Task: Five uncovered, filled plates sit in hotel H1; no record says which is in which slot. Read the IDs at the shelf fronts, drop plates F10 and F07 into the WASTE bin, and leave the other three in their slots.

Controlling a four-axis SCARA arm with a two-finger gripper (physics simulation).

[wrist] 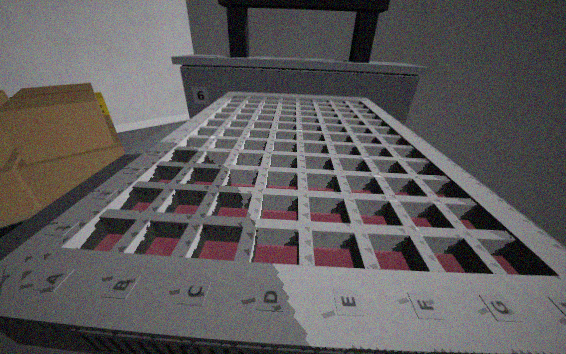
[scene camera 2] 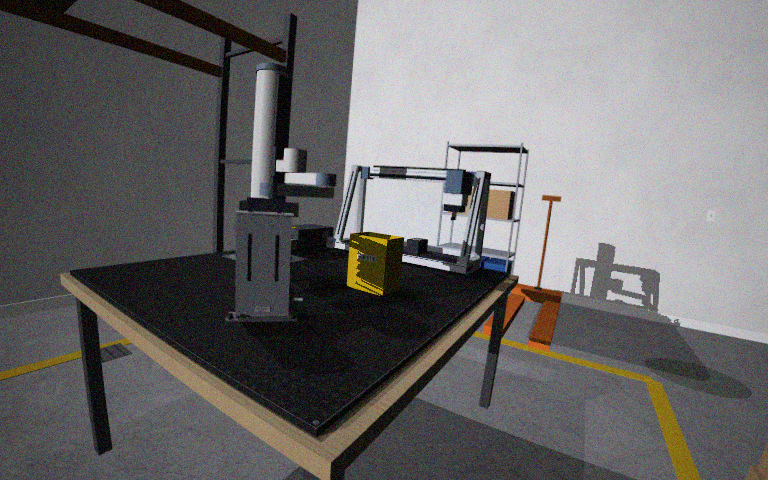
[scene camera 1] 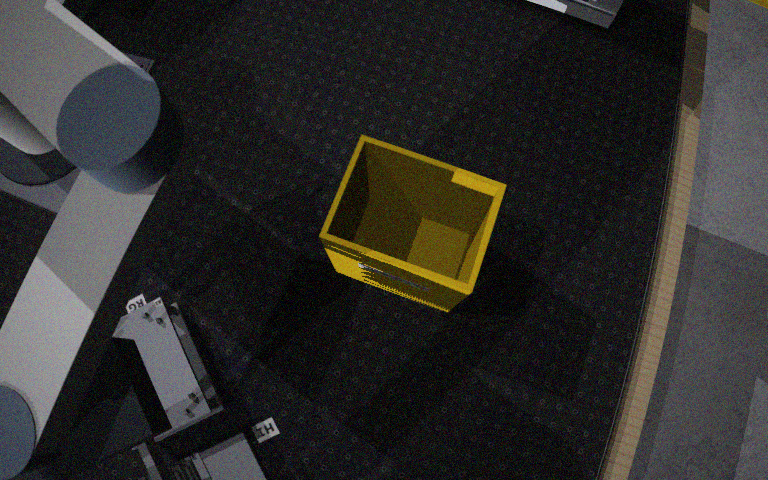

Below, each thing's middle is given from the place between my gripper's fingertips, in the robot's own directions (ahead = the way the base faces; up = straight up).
Right now my hand is 19 cm above the grey RG stand (scene camera 1: 172, 375), 16 cm past it and 14 cm to the right of it.
